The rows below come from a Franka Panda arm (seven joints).
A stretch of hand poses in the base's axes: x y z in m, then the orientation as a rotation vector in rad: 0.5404 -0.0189 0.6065 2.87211 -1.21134 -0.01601; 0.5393 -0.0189 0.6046 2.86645 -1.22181 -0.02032; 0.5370 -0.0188 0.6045 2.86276 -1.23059 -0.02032; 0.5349 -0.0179 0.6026 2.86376 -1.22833 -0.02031; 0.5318 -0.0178 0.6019 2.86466 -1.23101 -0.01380; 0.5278 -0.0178 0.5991 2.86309 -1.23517 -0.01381; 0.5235 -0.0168 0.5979 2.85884 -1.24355 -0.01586; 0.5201 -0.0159 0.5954 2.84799 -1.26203 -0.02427; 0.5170 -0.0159 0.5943 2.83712 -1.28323 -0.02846; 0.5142 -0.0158 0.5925 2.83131 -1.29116 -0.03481; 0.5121 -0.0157 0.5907 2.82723 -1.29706 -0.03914; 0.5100 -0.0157 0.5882 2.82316 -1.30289 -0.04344; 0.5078 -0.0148 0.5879 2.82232 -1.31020 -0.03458; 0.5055 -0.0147 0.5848 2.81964 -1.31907 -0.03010
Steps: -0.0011 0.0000 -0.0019 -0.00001 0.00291 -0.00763; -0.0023 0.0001 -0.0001 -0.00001 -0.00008 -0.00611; -0.0021 0.0009 -0.0019 0.00004 0.00000 0.00159; -0.0031 0.0001 -0.0007 0.00004 -0.00459 -0.00131; -0.0040 0.0000 -0.0028 0.00016 -0.00010 -0.00285; -0.0043 0.0010 -0.0012 -0.00004 0.00138 -0.00603; -0.0034 0.0009 -0.0025 -0.00022 0.00581 -0.01371; -0.0031 0.0000 -0.0011 -0.00022 0.00283 -0.01530; -0.0028 0.0001 -0.0018 -0.00017 0.00448 -0.00622; -0.0021 0.0001 -0.0018 -0.00001 0.00300 -0.00457; -0.0021 0.0000 -0.0025 -0.00002 0.00298 -0.00453; -0.0022 0.0009 -0.0003 -0.00049 -0.00615 -0.00443; -0.0023 0.0001 -0.0031 -0.00016 -0.00321 -0.00586
